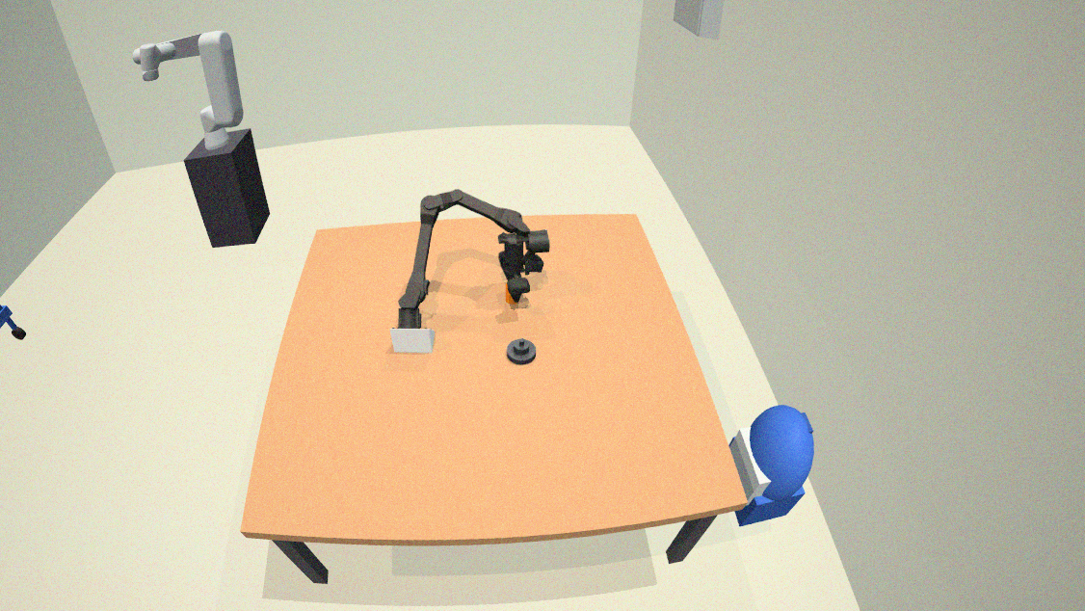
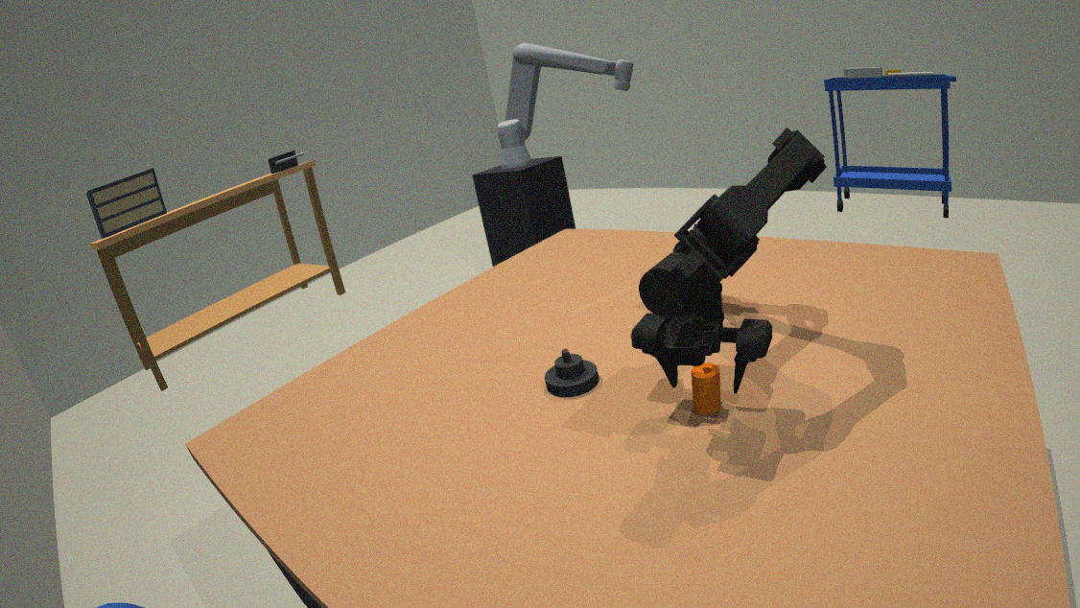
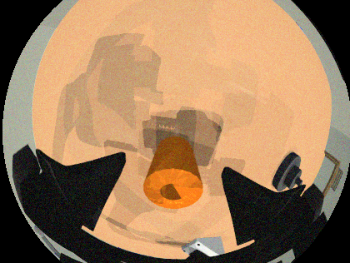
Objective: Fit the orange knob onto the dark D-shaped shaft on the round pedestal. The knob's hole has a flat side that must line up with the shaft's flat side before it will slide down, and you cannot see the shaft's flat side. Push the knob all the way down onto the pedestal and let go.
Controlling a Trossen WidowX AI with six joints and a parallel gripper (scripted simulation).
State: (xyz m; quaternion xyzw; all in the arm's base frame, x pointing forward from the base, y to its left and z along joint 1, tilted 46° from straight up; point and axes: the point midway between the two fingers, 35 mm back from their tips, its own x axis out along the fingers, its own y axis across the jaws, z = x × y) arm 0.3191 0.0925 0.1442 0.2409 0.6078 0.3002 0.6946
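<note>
Right now the orange knob is right at my gripper tip. From my gripper tip the other things lie so: dark round pedestal: 23 cm to the right.
</note>
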